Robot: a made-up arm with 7 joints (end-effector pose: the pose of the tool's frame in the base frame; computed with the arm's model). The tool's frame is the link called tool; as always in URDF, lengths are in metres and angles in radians.
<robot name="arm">
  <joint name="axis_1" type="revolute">
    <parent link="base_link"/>
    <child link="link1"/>
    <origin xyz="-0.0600 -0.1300 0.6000"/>
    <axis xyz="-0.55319 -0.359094 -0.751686"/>
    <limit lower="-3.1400" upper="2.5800"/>
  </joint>
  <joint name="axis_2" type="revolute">
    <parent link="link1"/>
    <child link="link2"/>
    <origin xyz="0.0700 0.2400 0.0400"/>
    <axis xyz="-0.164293 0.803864 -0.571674"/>
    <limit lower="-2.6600" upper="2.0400"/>
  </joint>
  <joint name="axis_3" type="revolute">
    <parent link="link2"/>
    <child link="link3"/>
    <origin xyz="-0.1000 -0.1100 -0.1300"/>
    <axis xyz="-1 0 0"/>
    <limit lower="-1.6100" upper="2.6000"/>
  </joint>
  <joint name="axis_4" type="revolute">
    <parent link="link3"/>
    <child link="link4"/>
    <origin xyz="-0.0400 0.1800 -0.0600"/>
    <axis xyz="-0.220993 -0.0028 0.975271"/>
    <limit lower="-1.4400" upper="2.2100"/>
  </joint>
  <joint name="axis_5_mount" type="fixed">
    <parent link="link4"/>
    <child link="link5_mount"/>
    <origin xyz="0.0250 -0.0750 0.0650"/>
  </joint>
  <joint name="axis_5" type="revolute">
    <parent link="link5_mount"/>
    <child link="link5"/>
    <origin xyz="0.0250 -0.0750 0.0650"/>
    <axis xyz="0 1 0"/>
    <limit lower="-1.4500" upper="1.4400"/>
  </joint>
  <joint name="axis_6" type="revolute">
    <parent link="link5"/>
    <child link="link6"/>
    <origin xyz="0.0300 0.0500 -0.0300"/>
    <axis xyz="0 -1 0"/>
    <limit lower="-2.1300" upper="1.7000"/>
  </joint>
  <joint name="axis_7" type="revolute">
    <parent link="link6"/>
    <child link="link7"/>
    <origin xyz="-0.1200 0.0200 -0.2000"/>
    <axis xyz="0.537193 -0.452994 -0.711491"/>
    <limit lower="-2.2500" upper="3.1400"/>
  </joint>
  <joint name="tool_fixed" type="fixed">
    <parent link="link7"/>
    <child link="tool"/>
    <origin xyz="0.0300 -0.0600 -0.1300" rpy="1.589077 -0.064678 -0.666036"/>
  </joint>
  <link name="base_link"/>
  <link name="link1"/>
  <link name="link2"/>
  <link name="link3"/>
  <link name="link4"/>
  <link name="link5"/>
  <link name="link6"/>
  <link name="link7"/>
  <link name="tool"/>
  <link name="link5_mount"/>
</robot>
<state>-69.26 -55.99 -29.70 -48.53 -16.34 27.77 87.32</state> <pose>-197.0 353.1 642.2 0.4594 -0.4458 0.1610 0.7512</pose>
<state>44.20 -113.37 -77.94 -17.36 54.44 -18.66 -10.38</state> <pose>257.9 -394.5 425.3 0.7831 0.3474 0.4679 0.2170</pose>
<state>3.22 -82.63 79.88 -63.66 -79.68 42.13 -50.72</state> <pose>-82.0 -96.1 600.6 0.1995 0.3477 0.8774 -0.2638</pose>
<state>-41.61 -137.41 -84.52 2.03 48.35 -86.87 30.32</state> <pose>397.0 171.4 687.9 0.5972 0.2691 0.2297 0.7199</pose>
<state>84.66 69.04 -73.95 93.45 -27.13 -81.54 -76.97</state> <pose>30.6 -59.5 522.9 0.8880 0.3222 0.1413 -0.2961</pose>
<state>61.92 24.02 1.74 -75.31 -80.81 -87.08 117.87</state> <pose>57.4 14.6 191.0 0.5686 0.3357 0.7338 -0.1600</pose>
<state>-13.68 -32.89 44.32 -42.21 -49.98 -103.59 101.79</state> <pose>-184.3 97.3 210.1 0.0516 -0.4416 0.7664 0.4637</pose>
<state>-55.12 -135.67 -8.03 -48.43 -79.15 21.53 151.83</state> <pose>176.8 95.7 878.7 0.7644 0.5049 -0.3474 0.2002</pose>
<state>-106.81 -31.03 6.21 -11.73 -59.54 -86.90 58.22</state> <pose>-482.3 -106.3 603.8 0.1920 0.7737 0.3919 -0.4593</pose>
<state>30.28 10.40 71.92 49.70 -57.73 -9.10 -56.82</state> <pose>143.5 -293.1 277.4 0.9239 -0.1523 0.3027 0.1775</pose>
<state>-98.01 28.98 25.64 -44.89 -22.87 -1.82 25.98</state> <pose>-377.0 -307.0 481.5 0.5866 0.7630 -0.0551 -0.2659</pose>
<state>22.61 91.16 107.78 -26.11 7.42 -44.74 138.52</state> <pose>-247.4 360.7 853.8 0.6516 -0.2778 -0.6777 0.1975</pose>
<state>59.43 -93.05 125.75 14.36 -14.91 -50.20 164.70</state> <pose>173.8 -304.7 699.6 0.2920 -0.0999 0.3316 -0.8915</pose>
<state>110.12 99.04 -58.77 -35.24 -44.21 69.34 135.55</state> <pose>19.2 98.1 455.9 0.0352 -0.5534 -0.2295 0.7999</pose>
